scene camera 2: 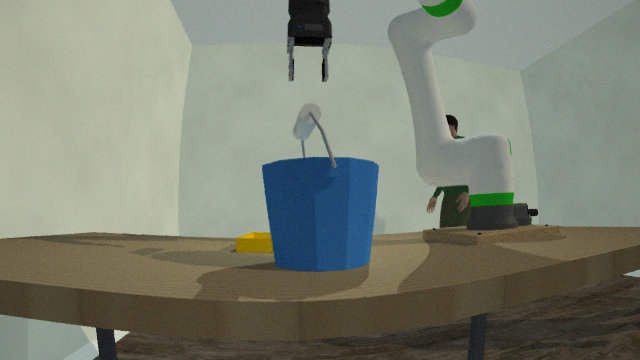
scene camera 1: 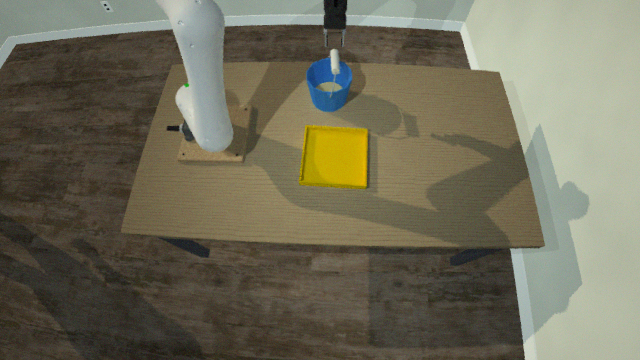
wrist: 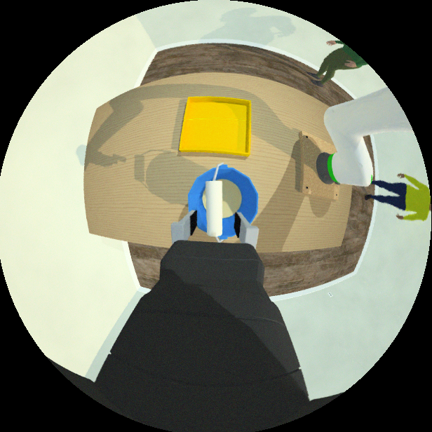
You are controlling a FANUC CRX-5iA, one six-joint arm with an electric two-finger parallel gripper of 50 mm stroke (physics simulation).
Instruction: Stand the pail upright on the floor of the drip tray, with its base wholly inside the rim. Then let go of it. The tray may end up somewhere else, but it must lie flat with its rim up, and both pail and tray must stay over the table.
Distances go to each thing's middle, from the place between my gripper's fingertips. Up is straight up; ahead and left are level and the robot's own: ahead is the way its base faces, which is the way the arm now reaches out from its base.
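Yellow drip tray (scene camera 1: 336,157), measured from my hand: 29 cm to the right, 2 cm ahead, 29 cm below.
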